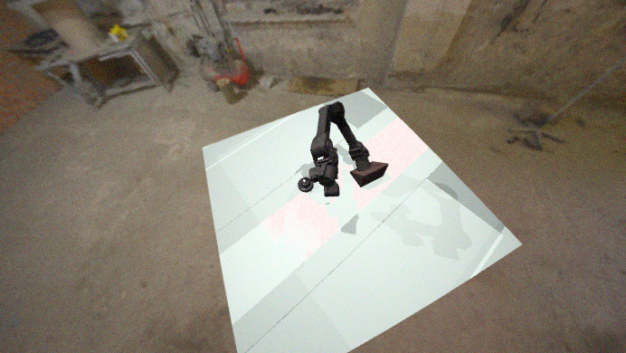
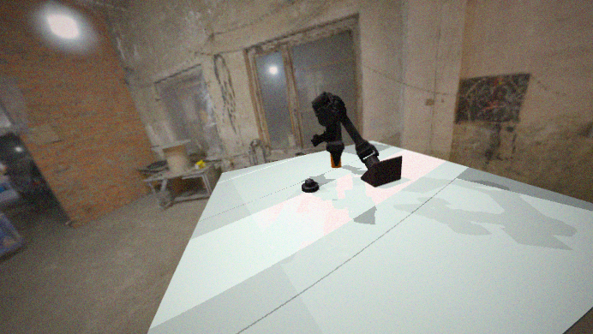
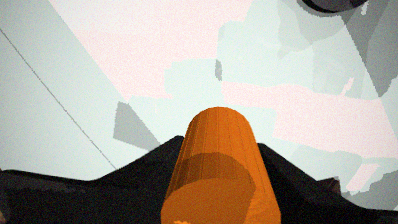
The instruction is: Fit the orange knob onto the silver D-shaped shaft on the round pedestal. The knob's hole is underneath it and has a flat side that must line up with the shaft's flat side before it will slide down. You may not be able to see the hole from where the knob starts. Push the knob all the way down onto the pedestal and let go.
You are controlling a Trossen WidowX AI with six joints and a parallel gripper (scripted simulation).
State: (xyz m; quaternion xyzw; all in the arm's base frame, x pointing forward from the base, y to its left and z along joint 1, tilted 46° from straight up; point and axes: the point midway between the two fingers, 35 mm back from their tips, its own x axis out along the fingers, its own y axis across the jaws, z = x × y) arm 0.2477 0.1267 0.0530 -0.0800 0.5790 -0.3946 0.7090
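Now: gripper tip 30 mm below the orange knob. The rest, counted from my gripper tip: round pedestal: 80 mm ahead, 150 mm to the right, 120 mm below.
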